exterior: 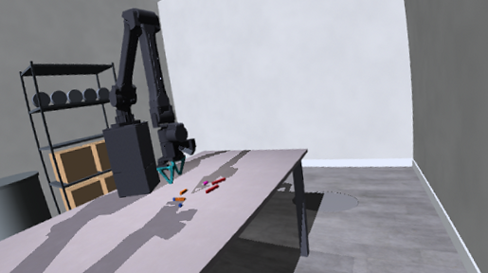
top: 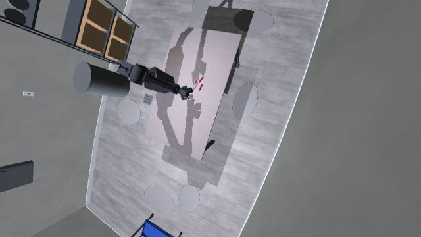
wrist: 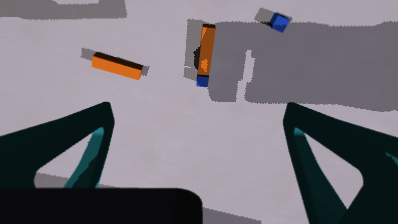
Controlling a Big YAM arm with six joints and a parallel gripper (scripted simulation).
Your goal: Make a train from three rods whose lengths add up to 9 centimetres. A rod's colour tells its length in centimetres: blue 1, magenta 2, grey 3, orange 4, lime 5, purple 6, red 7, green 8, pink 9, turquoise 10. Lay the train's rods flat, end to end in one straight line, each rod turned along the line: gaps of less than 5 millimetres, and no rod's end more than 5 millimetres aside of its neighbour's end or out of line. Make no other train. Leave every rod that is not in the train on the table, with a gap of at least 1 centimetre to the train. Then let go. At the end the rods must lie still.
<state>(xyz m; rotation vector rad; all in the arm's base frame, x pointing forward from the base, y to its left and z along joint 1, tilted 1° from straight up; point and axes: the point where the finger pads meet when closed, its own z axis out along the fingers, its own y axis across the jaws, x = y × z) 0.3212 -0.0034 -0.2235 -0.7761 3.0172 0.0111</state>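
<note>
Now: the magenta rod 170 mm to the left of my hand, 90 mm below it and 10 mm behind it.
</note>
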